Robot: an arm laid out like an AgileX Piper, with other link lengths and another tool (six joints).
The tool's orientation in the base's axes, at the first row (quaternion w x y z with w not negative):
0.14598, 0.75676, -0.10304, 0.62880
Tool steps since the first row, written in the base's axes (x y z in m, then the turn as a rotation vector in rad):
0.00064, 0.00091, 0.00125, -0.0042, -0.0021, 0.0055
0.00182, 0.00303, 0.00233, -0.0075, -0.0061, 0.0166
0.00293, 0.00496, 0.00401, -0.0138, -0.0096, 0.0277
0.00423, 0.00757, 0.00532, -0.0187, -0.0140, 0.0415
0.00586, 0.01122, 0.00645, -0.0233, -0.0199, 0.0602
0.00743, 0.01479, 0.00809, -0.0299, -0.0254, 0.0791
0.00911, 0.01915, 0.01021, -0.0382, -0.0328, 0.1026
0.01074, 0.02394, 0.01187, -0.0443, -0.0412, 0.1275
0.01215, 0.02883, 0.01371, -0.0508, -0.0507, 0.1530
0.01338, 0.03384, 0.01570, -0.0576, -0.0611, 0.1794
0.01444, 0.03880, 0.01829, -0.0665, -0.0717, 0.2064
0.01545, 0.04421, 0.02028, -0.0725, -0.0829, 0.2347
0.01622, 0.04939, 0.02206, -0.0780, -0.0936, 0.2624
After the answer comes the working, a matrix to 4 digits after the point.
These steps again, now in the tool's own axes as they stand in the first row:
0.00137, -0.00095, 0.00006, 0.0046, 0.0039, -0.0041
0.00271, -0.00324, 0.00023, 0.0147, 0.0098, -0.0075
0.00462, -0.00527, 0.00029, 0.0243, 0.0162, -0.0140
0.00623, -0.00804, 0.00036, 0.0368, 0.0232, -0.0192
0.00774, -0.01190, 0.00039, 0.0542, 0.0320, -0.0245
0.00975, -0.01563, 0.00032, 0.0713, 0.0412, -0.0318
0.01227, -0.02009, -0.00002, 0.0926, 0.0530, -0.0408
0.01433, -0.02497, -0.00047, 0.1157, 0.0653, -0.0476
0.01654, -0.02986, -0.00119, 0.1393, 0.0787, -0.0545
0.01886, -0.03479, -0.00215, 0.1636, 0.0931, -0.0616
0.02174, -0.03955, -0.00334, 0.1882, 0.1086, -0.0705
0.02404, -0.04478, -0.00464, 0.2145, 0.1237, -0.0769
0.02607, -0.04973, -0.00604, 0.2404, 0.1381, -0.0828

The tool's axes in the first row as the columns of a matrix, in the base's axes (rounded; the answer above uses it unrounded):
0.1880, -0.3395, 0.9216
0.0276, -0.9361, -0.3505
0.9818, 0.0914, -0.1666

